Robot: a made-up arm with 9 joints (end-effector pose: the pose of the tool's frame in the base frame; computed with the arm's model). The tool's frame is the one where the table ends. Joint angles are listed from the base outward.
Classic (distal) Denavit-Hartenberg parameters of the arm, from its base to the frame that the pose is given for. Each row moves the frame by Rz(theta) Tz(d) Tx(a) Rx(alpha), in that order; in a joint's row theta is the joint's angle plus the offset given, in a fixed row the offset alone. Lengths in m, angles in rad.
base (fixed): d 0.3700; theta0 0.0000; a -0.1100; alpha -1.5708
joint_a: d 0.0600; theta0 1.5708; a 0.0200; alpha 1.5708
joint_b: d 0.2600; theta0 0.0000; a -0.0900; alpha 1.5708
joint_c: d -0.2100; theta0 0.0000; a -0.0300; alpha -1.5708
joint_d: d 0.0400; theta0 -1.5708; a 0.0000; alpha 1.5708
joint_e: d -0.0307; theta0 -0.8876; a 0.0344; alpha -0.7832
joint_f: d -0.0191; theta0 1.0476; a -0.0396; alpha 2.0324
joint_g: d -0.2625; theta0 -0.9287; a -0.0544; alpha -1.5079
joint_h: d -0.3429; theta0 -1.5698; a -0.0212; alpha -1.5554
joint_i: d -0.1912; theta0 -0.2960; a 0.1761; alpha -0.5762
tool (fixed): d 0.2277; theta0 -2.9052; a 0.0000; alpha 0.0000
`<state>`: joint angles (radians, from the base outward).
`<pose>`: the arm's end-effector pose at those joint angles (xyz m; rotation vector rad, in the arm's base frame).
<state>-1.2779 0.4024 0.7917 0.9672 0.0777 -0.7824 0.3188 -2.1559 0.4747</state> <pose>-0.5952 0.4691 1.1337 -2.5110 -0.1893 1.1803</pose>
Working (the frame after each row of the table, in the pose's form):
after base (fixed): -0.1100 0.0000 0.3700 -1.5708 0.0000 0.0000
after joint_a: -0.0909 0.0600 0.3642 0.0000 0.2929 0.0000
after joint_b: -0.0951 0.0248 0.6371 1.5946 0.5441 0.0874
after joint_c: -0.1985 0.2097 0.6460 0.2098 -0.4920 0.3482
after joint_d: -0.2155 0.1986 0.6804 1.8825 -0.5325 0.1360
after joint_e: -0.1789 0.2266 0.6786 1.1888 0.3470 -0.2416
after joint_f: -0.2205 0.2408 0.6782 -3.0155 -0.1260 0.2334
after joint_g: -0.2207 0.1777 0.9387 1.7165 0.6652 0.4446
after joint_h: -0.4198 0.4483 1.0104 0.9296 -2.2872 0.0027
after joint_i: -0.4208 0.4093 1.2674 0.4345 -2.2182 -0.5767

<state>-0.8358 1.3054 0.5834 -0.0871 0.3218 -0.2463 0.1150 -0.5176 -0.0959</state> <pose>-0.3785 0.0992 1.0444 -1.5882 -0.7989 -0.5078</pose>
Working (the frame after each row of the table, in the pose's form):
after base (fixed): -0.1100 0.0000 0.3700 -1.5708 0.0000 0.0000
after joint_a: -0.0952 0.0600 0.3566 0.0000 0.7350 0.0000
after joint_b: 0.0617 -0.0268 0.5653 1.7409 1.5461 0.5104
after joint_c: -0.1046 0.0041 0.6933 0.8002 0.1294 1.0328
after joint_d: -0.0865 -0.0172 0.7220 1.8890 0.0952 -0.9901
after joint_e: -0.0573 0.0069 0.6957 1.2603 1.0069 -0.8986
after joint_f: -0.0949 0.0227 0.7121 -2.6700 0.0132 0.6276
after joint_g: -0.0205 -0.1165 0.9288 2.0845 0.9077 0.4103
after joint_h: -0.1963 0.0720 1.1560 -0.4381 2.1695 1.1496
after joint_i: -0.3524 -0.1234 1.0850 -1.1302 1.7092 1.5274

